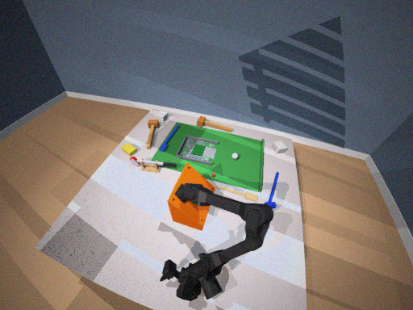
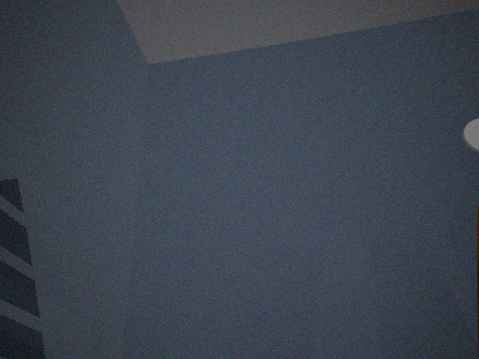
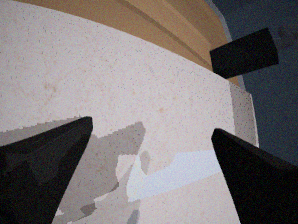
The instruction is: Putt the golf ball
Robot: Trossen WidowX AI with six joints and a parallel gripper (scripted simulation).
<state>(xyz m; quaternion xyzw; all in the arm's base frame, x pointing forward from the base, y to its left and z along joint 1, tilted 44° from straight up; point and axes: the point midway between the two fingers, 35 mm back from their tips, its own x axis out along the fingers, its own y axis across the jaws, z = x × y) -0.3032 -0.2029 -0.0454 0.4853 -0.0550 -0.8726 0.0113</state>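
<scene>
Right now my gripper tip is 57 cm short of the wooden stick, 15 cm to the left of it and 3 cm above it. Also, from my gripper tip: white golf ball 83 cm ahead, 4 cm to the right, 1 cm below; green putting mat 82 cm ahead, 13 cm to the left, 3 cm below; red putter 50 cm ahead, 41 cm to the left, 3 cm above.
</scene>
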